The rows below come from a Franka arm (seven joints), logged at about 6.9 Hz.
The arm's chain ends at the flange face. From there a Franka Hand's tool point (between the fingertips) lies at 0.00 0.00 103.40 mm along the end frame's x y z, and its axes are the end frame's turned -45 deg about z.
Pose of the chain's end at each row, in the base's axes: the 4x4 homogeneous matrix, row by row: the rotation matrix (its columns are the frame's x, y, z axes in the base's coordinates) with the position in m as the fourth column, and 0 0 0 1 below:
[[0.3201, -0.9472, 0.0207, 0.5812], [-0.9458, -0.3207, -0.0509, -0.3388], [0.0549, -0.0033, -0.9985, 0.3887], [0, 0, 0, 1]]
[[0.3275, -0.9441, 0.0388, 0.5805], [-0.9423, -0.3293, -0.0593, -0.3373], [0.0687, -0.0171, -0.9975, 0.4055], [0, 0, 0, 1]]
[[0.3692, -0.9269, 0.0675, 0.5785], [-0.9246, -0.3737, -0.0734, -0.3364], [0.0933, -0.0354, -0.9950, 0.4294], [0, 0, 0, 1]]
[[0.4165, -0.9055, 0.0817, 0.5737], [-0.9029, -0.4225, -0.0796, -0.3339], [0.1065, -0.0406, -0.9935, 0.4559], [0, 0, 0, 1]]
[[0.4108, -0.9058, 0.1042, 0.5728], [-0.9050, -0.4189, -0.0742, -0.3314], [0.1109, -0.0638, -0.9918, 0.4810], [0, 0, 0, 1]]
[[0.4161, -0.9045, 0.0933, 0.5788], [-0.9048, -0.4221, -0.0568, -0.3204], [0.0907, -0.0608, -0.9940, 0.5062], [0, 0, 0, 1]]
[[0.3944, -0.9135, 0.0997, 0.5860], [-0.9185, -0.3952, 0.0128, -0.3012], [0.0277, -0.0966, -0.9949, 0.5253], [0, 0, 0, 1]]
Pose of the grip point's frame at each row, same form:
[[0.8961, -0.4434, 0.0207, 0.5833], [-0.4420, -0.8956, -0.0509, -0.3441], [0.0412, 0.0365, -0.9985, 0.2855], [0, 0, 0, 1]]
[[0.8992, -0.4360, 0.0388, 0.5845], [-0.4335, -0.8992, -0.0593, -0.3434], [0.0607, 0.0365, -0.9975, 0.3024], [0, 0, 0, 1]]
[[0.9165, -0.3944, 0.0675, 0.5855], [-0.3895, -0.9180, -0.0734, -0.3440], [0.0910, 0.0409, -0.9950, 0.3265], [0, 0, 0, 1]]
[[0.9348, -0.3458, 0.0817, 0.5821], [-0.3397, -0.9372, -0.0796, -0.3421], [0.1040, 0.0466, -0.9935, 0.3532], [0, 0, 0, 1]]
[[0.9310, -0.3500, 0.1042, 0.5836], [-0.3437, -0.9361, -0.0742, -0.3391], [0.1235, 0.0333, -0.9918, 0.3784], [0, 0, 0, 1]]
[[0.9338, -0.3454, 0.0933, 0.5884], [-0.3413, -0.9383, -0.0568, -0.3263], [0.1071, 0.0211, -0.9940, 0.4034], [0, 0, 0, 1]]
[[0.9248, -0.3671, 0.0997, 0.5963], [-0.3700, -0.9289, 0.0128, -0.2999], [0.0879, -0.0487, -0.9949, 0.4224], [0, 0, 0, 1]]

